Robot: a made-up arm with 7 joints.
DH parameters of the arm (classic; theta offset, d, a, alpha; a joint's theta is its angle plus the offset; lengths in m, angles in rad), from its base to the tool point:
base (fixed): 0.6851 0 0.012 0
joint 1: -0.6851 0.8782 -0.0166 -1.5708
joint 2: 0 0.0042 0.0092 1.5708
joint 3: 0 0.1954 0.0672 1.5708
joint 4: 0 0.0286 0.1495 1.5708
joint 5: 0 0.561 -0.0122 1.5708
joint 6: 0 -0.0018 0.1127 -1.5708
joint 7: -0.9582 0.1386 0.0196 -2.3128
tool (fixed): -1.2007 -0.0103 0 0
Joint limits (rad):
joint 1: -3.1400..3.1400
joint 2: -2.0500..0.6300
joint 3: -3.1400..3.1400
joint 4: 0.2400..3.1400
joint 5: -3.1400..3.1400
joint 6: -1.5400..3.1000
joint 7: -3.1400..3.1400
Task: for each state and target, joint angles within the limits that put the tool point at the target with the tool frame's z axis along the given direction. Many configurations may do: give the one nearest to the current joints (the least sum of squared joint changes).
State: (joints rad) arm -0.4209 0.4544 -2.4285 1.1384 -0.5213 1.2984 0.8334
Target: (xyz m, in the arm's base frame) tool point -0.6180 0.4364 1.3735 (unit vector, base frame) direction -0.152 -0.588 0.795
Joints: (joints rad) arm -0.7682 0.0116 -2.8152 1.8262 -1.2996 1.1486 0.3636
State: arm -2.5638 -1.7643 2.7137 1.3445 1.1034 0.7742 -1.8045
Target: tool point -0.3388 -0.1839 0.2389 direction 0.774 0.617 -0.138
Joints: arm -2.8217 -2.0445 3.0952 1.0303 0.9047 0.5674 -2.5980
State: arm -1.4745 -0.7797 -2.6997 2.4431 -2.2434 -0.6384 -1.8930
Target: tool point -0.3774 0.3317 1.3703 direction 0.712 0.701 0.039
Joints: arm -1.2244 -0.2661 -2.5594 2.4120 -2.6077 -1.3599 -2.3750
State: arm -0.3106 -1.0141 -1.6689 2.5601 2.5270 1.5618 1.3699
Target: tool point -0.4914 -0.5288 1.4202 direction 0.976 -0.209 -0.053
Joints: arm 0.1662 -1.0369 -1.3281 2.0203 2.7180 2.0291 1.3364
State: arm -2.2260 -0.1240 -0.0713 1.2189 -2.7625 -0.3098 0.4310
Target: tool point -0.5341 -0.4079 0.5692 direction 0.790 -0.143 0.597
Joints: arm -2.7823 0.6300 0.1808 1.4300 -2.2884 -0.2630 -0.1274
